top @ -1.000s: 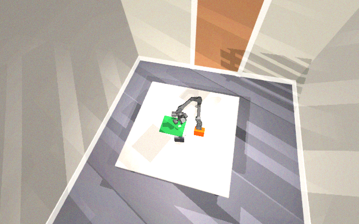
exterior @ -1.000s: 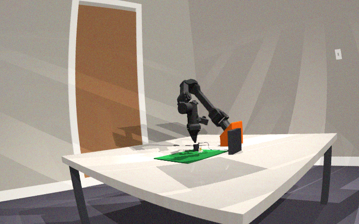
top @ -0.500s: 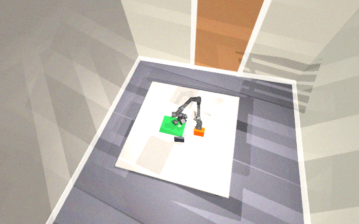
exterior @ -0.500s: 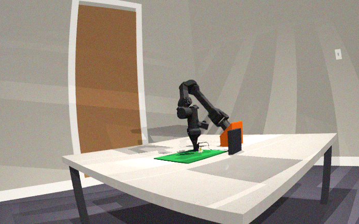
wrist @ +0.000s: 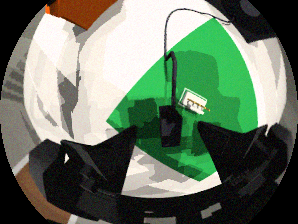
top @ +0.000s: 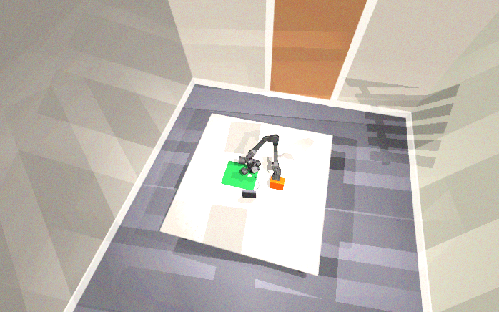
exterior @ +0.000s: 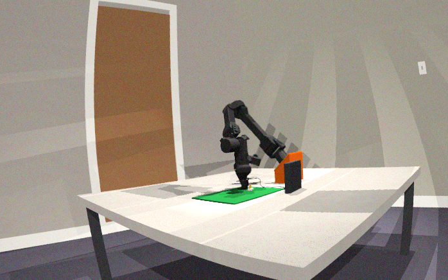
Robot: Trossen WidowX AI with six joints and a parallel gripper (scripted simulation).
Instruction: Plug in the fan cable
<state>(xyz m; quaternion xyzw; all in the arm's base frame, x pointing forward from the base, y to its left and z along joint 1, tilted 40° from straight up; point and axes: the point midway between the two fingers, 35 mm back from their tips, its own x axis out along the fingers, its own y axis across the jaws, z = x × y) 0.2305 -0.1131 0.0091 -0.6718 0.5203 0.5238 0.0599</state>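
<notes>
Right now the pale header is 10 mm ahead of my gripper tip, 40 mm to the left of it and 20 mm below it. Also, from my gripper tip: fan (10 mm behind, 230 mm to the left, 40 mm above); then green board (100 mm ahead, 50 mm to the left, 30 mm below); then dark plug (10 mm behind, 10 mm to the left, 10 mm above).
</notes>
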